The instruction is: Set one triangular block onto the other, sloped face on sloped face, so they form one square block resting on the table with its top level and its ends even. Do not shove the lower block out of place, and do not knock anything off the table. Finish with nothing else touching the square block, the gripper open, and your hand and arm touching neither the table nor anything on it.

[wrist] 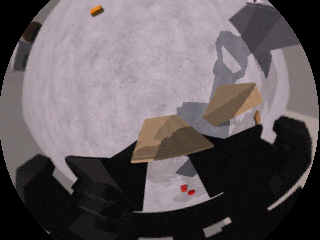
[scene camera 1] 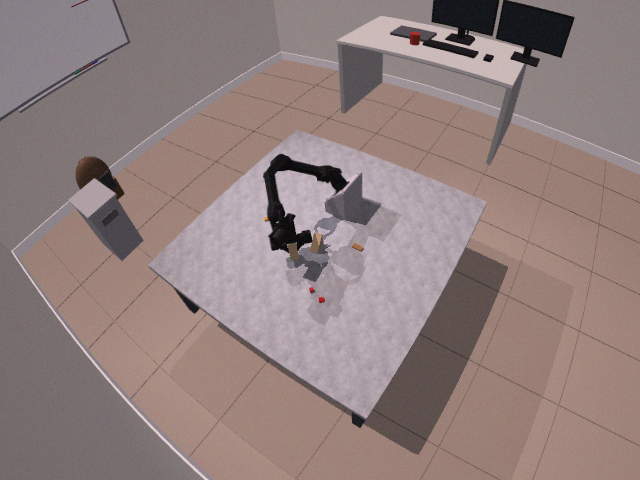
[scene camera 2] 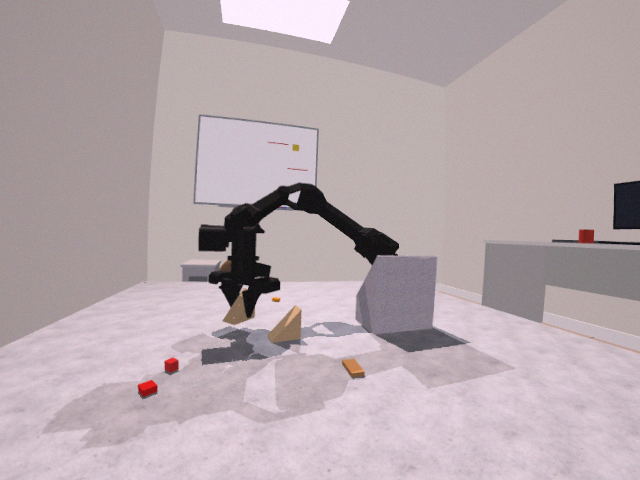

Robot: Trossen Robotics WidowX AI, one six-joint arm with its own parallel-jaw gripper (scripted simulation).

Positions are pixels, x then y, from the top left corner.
Scene:
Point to a triangular block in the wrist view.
229, 101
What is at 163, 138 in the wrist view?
A triangular block.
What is the gripper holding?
A triangular block.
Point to a triangular block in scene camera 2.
At 289, 328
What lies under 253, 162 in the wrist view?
The gripper.

